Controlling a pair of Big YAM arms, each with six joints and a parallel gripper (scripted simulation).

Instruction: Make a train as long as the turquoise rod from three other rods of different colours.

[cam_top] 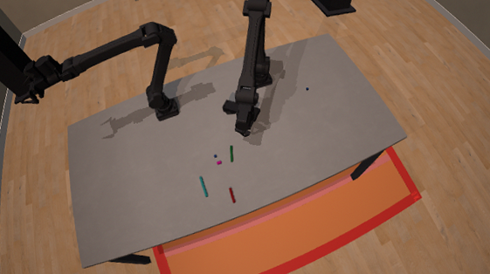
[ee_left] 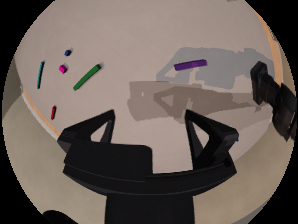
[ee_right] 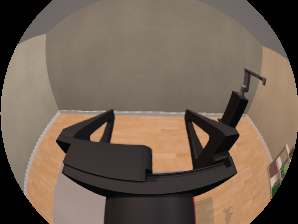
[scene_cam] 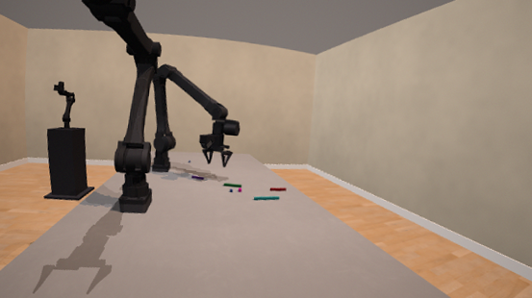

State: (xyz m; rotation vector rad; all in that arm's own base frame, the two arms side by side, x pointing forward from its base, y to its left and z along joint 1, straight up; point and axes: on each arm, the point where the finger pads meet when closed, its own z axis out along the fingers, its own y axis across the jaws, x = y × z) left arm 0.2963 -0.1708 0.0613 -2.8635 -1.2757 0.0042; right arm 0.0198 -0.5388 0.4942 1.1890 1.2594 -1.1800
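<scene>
The magenta rod is 180 mm to the right of my left hand, 90 mm ahead of it and 70 mm below it. Round my left hand: red rod (260 mm ahead, 180 mm to the right, 70 mm below); purple rod (90 mm behind, 70 mm below, 10 mm to the left); green rod (110 mm to the right, 70 mm below, 70 mm ahead).
</scene>
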